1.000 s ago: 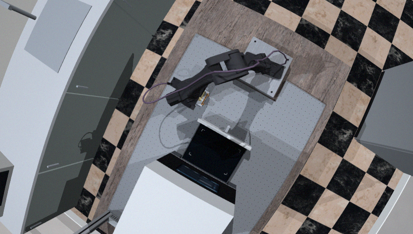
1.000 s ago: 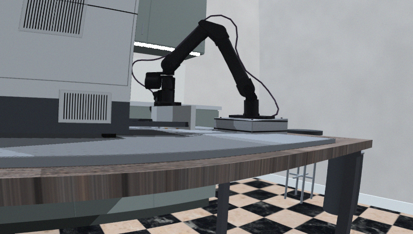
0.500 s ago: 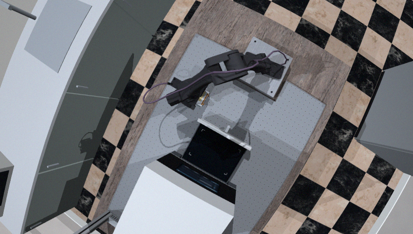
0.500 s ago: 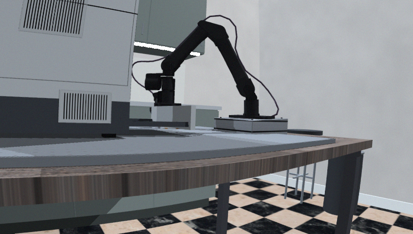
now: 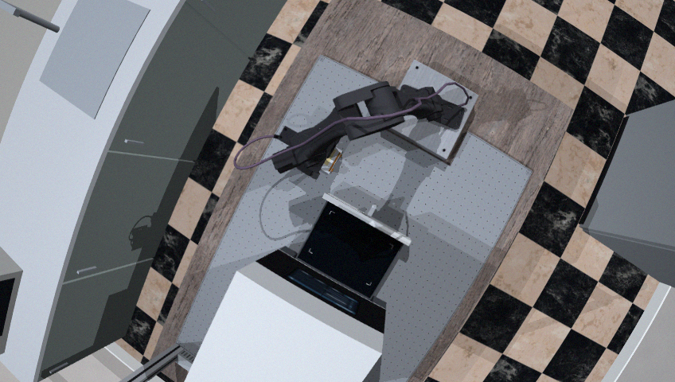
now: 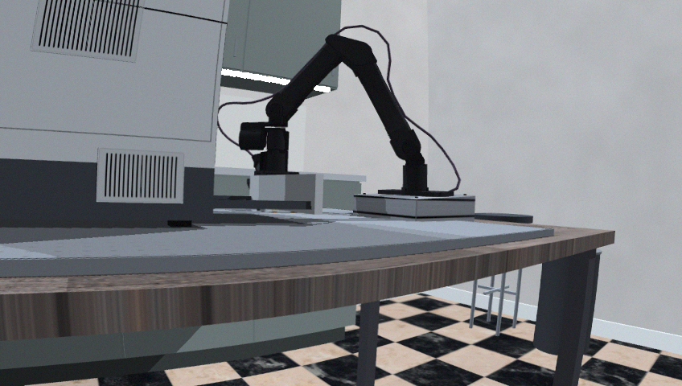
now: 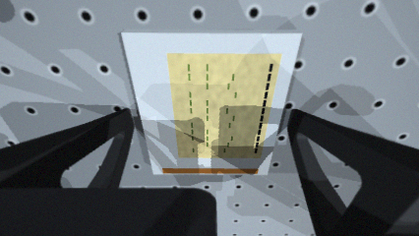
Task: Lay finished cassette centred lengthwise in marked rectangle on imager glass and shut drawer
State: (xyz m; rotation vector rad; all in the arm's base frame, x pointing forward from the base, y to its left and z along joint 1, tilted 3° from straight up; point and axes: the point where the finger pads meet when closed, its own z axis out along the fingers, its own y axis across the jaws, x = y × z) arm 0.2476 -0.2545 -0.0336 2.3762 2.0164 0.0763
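My hand is 10 mm above the cassette FINISHED. From my hand the other things lie so: imager drawer: 240 mm ahead, 180 mm to the left, 40 mm above.
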